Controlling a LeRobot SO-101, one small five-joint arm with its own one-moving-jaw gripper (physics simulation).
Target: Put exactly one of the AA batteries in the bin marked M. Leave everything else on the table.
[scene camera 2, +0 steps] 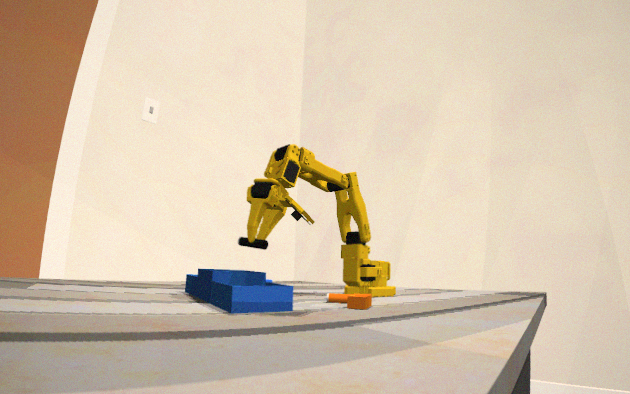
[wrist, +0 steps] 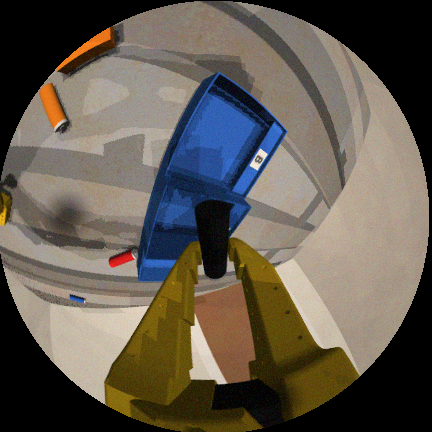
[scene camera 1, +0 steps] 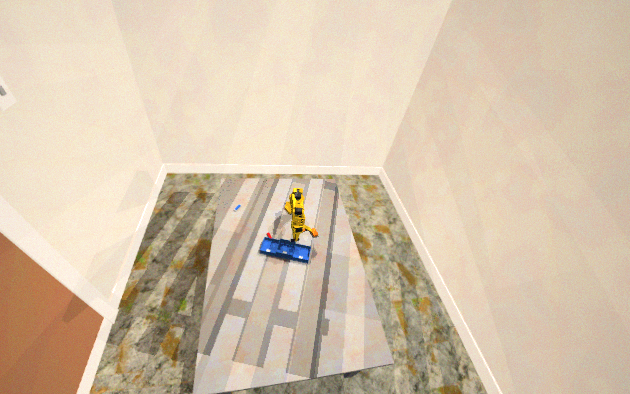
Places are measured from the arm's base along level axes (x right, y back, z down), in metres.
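Pixels of known places: hand at its tool point: [scene camera 2: 256, 243] [wrist: 200, 249] [scene camera 1: 294, 238].
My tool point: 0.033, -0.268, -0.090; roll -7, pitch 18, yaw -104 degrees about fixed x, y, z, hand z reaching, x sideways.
Ahead of a thing's pixels: the offset from my tool point to its top centre, as dx, dy, dz.
My gripper [scene camera 1: 295, 238] [scene camera 2: 254, 240] [wrist: 215, 246] is shut on a black battery @[+0.002, -0.008, -0.010] [scene camera 2: 253, 243] [wrist: 214, 240], held crosswise at the jaw tips, high above the blue three-bin tray @[+0.040, -0.016, +0.044] [scene camera 1: 285, 250] [scene camera 2: 260, 299] [wrist: 270, 138]. In the wrist view the battery is drawn over the middle bin and hides part of it. The end bin farthest from the jaws carries a label @[-0.030, -0.072, +0.062] [wrist: 258, 159] that looks like B. No M can be read; the other labels are hidden or too small. An orange battery @[-0.080, +0.117, +0.076] [scene camera 2: 337, 298] [wrist: 52, 106] lies on the table.
An orange block @[-0.129, +0.094, +0.073] [scene camera 1: 314, 233] [scene camera 2: 360, 301] [wrist: 92, 48] lies near the orange battery. A small red cylinder @[+0.119, +0.077, +0.076] [scene camera 1: 269, 235] [wrist: 121, 258] lies close beside the tray's end. A small blue cylinder @[+0.300, +0.293, +0.076] [scene camera 1: 237, 207] [wrist: 77, 299] lies farther off, towards the table's far left.
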